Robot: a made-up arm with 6 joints.
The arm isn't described. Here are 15 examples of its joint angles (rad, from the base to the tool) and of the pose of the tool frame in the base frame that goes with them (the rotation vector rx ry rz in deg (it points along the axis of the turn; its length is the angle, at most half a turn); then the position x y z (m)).
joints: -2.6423 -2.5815 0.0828 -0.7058 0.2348 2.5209
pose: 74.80 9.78 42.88 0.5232 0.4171 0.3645
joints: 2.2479 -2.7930 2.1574 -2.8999 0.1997 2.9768
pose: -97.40 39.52 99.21 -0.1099 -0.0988 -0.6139
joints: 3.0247 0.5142 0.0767 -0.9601 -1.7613 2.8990
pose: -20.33 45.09 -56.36 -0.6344 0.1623 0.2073
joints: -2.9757 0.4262 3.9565 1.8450 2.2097 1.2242
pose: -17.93 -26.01 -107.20 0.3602 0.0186 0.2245
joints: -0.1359 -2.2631 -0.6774 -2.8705 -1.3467 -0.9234
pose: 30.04 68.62 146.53 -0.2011 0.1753 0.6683
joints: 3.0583 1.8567 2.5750 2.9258 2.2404 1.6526
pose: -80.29 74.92 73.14 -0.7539 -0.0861 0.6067
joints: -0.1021 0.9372 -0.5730 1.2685 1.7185 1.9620
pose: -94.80 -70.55 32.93 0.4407 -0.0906 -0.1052
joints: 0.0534 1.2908 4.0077 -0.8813 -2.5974 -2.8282
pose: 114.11 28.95 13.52 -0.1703 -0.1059 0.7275
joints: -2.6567 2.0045 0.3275 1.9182 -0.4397 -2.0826
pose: -110.72 -44.63 132.54 -0.3115 -0.2226 -0.4619
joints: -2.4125 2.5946 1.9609 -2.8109 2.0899 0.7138
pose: -33.28 6.78 62.40 -0.3684 -0.5219 -0.3908
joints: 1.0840 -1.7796 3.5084 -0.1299 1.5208 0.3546
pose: -0.33 -34.36 47.91 0.1255 -0.0850 -0.2945
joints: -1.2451 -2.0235 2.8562 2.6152 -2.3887 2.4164
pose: -15.47 -71.97 -70.42 0.0851 0.1588 -0.4348
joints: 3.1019 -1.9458 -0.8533 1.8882 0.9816 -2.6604
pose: -23.36 -13.21 -121.98 0.1603 -0.0538 0.7575
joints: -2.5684 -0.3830 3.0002 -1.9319 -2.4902 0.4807
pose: -84.32 127.25 -42.67 0.6470 0.3537 0.5867
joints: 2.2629 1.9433 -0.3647 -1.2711 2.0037 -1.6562
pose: 52.04 26.60 66.58 0.1617 -0.1247 -0.1794
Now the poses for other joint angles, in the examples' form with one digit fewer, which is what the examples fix.
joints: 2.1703 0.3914 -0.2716 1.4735 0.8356 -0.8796
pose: -32.4 -9.2 174.6 -0.376 0.577 0.343
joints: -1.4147 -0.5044 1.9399 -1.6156 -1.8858 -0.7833
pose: -6.6 13.6 -2.7 -0.074 0.513 1.072
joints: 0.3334 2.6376 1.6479 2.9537 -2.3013 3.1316
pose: 12.0 -73.9 5.1 0.433 0.308 -0.488
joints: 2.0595 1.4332 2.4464 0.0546 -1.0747 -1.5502
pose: 50.7 85.8 86.8 -0.164 0.633 0.839
